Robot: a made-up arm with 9 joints. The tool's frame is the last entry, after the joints.
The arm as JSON. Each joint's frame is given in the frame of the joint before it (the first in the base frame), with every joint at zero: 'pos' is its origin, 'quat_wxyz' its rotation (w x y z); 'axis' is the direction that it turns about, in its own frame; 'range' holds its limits. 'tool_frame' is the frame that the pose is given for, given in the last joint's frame.
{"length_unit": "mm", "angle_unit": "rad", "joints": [
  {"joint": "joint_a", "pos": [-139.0, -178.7, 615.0], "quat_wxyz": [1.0, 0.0, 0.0, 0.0], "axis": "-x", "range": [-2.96, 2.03]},
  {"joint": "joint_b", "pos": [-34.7, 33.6, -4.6], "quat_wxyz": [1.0, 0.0, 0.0, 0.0], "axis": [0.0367, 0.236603, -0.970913], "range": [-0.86, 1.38]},
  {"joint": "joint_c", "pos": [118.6, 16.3, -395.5], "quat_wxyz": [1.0, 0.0, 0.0, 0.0], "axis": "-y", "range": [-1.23, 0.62]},
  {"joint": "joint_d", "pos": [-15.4, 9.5, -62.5], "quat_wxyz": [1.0, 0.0, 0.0, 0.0], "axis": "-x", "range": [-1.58, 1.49]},
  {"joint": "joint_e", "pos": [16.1, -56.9, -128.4], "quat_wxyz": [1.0, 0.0, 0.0, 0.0], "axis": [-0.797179, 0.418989, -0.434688], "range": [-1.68, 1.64]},
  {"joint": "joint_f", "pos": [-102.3, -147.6, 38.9], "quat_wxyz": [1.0, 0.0, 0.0, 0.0], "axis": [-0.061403, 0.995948, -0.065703], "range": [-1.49, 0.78]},
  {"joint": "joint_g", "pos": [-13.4, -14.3, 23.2], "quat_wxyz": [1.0, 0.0, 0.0, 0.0], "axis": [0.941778, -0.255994, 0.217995], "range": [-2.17, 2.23]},
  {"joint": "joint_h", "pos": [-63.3, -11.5, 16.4], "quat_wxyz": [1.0, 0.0, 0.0, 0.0], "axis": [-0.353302, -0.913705, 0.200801], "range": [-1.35, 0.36]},
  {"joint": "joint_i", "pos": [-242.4, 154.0, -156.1], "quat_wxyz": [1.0, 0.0, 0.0, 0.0], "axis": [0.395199, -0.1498, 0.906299], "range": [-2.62, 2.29]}
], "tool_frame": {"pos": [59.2, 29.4, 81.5], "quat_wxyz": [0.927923, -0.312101, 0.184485, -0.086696]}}
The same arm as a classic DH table. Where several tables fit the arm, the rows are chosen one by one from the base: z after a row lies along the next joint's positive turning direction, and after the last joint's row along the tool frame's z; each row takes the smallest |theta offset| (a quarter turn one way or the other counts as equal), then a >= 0, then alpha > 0; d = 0 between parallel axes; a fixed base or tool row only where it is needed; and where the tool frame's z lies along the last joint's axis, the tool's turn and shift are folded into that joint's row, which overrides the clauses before.
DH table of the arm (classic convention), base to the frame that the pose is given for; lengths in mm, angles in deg. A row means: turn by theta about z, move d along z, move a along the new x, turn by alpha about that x. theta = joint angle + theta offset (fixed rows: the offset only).
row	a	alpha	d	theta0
base (fixed)	178.7	90	615	-90
joint_a	-31.6	92.1	174.2	-13.7
joint_b	-103.6	103.69	423.8	89.49
joint_c	62.5	90	71.5	87.84
joint_d	130.1	37.14	-70.6	46.05
joint_e	-77.7	60.34	185.3	-50.6
joint_f	-24.7	109.09	-209.7	15.6
joint_g	-21.9	93.16	-61.1	-12.96
joint_h	-193.5	-79.67	-7.7	51.02
joint_i	17.1	-42.03	-210.9	18.35
tool (fixed)	0	0	68.4	-12.28
Joint limits (deg, base to tool): -169.6..116.31 -49.27..79.07 -70.47..35.52 -90.53..85.37 -96.26..93.97 -85.37..44.69 -124.33..127.77 -77.35..20.63 -150.11..131.21

